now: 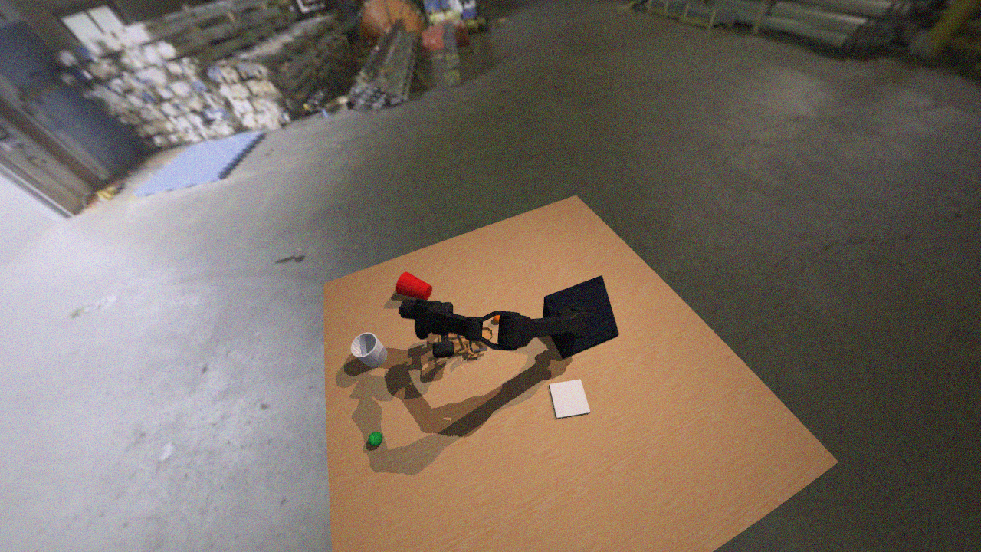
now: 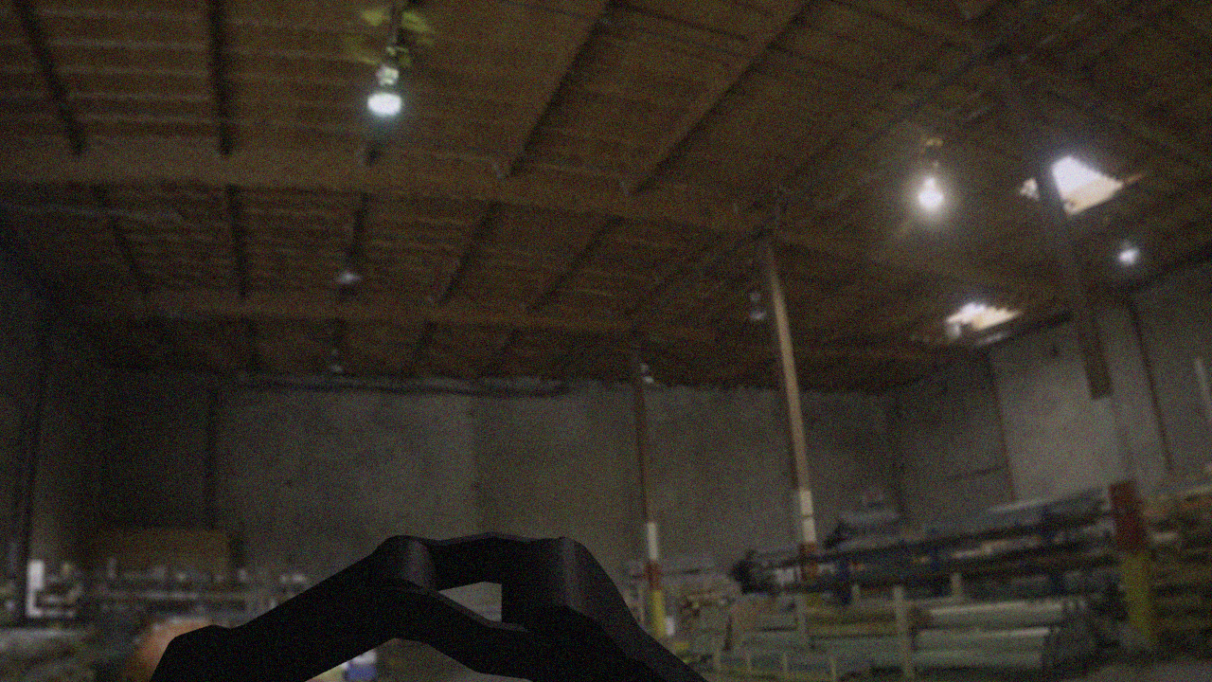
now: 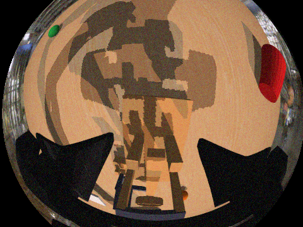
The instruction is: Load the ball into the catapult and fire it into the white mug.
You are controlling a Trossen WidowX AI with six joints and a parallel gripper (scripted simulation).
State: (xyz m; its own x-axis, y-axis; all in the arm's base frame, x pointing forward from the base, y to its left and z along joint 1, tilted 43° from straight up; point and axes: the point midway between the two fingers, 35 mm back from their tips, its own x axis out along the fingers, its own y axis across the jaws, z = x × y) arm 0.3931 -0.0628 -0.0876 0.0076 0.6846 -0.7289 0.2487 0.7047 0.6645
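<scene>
The orange ball is 19 cm behind my gripper tip, 3 cm to the right of it and 2 cm below it. The rest, counted from my gripper tip: white mug 27 cm ahead, 6 cm to the right, 1 cm below; then green ball 29 cm ahead, 22 cm to the left, 2 cm below; then wooden catapult 6 cm behind, 4 cm to the left, 1 cm above.
</scene>
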